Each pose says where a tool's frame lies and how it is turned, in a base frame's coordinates. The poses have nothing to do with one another.
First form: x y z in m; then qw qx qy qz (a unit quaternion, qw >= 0).
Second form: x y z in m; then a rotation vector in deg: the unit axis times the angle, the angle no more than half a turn. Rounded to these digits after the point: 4 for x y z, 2 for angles.
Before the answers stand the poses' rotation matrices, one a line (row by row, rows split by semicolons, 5 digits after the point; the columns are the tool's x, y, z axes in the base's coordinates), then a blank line. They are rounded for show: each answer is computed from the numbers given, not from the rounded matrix.
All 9 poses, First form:
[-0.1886, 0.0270, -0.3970, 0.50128, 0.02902, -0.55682, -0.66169]
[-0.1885, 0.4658, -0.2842, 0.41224, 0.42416, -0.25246, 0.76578]
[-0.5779, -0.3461, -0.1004, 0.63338, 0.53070, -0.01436, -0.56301]
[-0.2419, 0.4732, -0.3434, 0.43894, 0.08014, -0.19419, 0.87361]
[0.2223, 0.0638, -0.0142, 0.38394, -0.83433, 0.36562, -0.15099]
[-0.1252, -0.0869, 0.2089, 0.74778, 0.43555, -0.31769, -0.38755]
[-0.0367, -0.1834, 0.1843, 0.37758, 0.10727, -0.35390, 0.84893]
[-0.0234, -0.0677, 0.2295, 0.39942, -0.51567, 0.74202, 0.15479]
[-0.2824, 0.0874, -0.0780, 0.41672, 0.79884, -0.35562, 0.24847]
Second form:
-0.49576 0.63106 -0.59665; -0.69570 0.12265 0.70779; 0.51984 0.76597 0.37822
-0.30030 -0.84553 0.44147; 0.41720 -0.53265 -0.73636; 0.85777 -0.03695 0.51271
0.36563 0.69796 -0.61577; -0.72844 -0.19725 -0.65610; -0.57939 0.68844 0.43630
-0.60182 -0.79805 -0.03045; 0.73580 -0.53924 -0.40965; 0.31050 -0.26894 0.91174
0.68705 -0.49416 0.53271; -0.72604 -0.43782 0.53026; -0.02880 -0.75108 -0.65958
0.49776 0.30286 -0.81272; -0.85634 0.32020 -0.40515; 0.13753 0.89763 0.41874
-0.69185 -0.71700 -0.08512; 0.56515 -0.46438 -0.68188; 0.44938 -0.51987 0.72650
-0.14910 -0.88892 0.43311; -0.64162 0.42025 0.64165; -0.75239 -0.18222 -0.63301
0.62360 -0.77525 0.10059; -0.36108 -0.39976 -0.84250; 0.69336 0.48906 -0.52922

[-0.1886, 0.0270, -0.3970, 4.02, -77.11, -91.64]
[-0.1885, 0.4658, -0.2842, 61.13, -36.39, 110.37]
[-0.5779, -0.3461, -0.1004, 69.54, -1.88, -73.77]
[-0.2419, 0.4732, -0.3434, 11.41, -27.65, 124.38]
[0.2223, 0.0638, -0.0142, -121.84, 53.39, -22.05]
[-0.1252, -0.0869, 0.2089, 54.58, -39.81, -48.57]
[-0.0367, -0.1834, 0.1843, 15.71, -51.84, 124.35]
[-0.0234, -0.0677, 0.2295, -74.76, 107.58, 22.44]
[-0.2824, 0.0874, -0.0780, 114.90, -51.15, 35.74]

